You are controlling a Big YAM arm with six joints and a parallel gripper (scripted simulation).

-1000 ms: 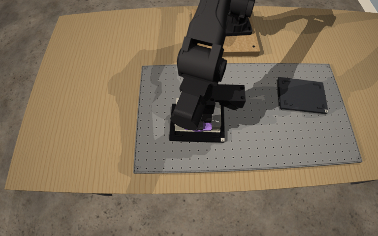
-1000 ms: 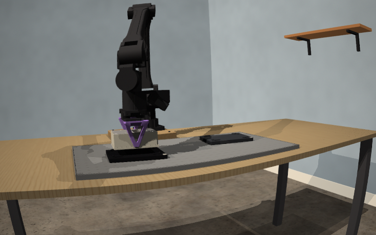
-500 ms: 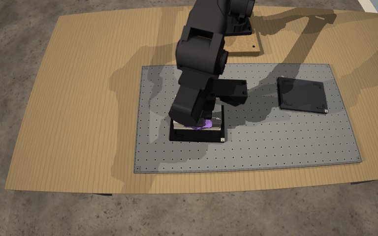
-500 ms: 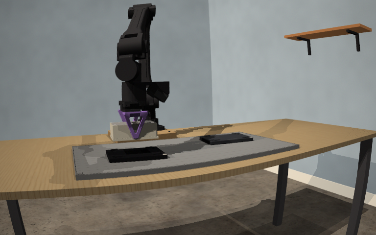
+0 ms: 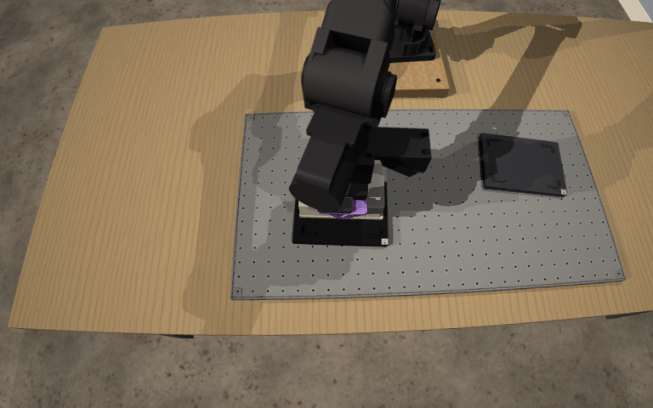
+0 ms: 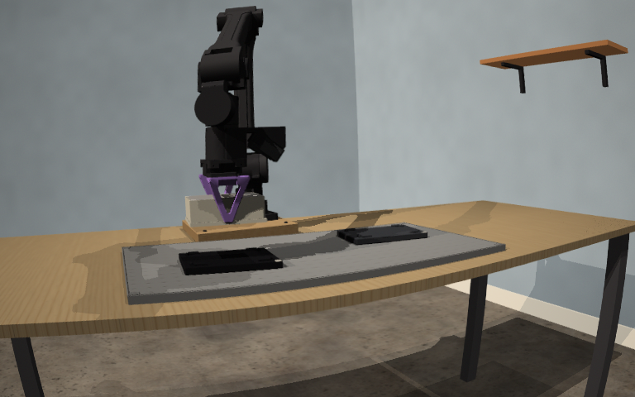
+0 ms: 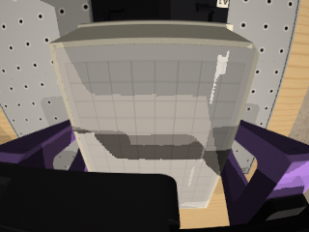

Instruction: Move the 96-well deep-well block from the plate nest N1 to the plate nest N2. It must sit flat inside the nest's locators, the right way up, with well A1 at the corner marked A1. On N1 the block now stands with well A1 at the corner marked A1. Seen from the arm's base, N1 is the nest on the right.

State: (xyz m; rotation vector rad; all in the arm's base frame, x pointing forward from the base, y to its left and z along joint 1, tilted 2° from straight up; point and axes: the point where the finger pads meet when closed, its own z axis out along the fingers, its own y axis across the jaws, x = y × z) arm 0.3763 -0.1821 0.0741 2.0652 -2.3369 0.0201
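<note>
The black plate nest N2 is 60 mm behind my hand, 360 mm to the left of it and 80 mm below it. From my hand the other things lie so: cream 96-well deep-well block: 10 mm above; black nest N1: 80 mm below.
</note>
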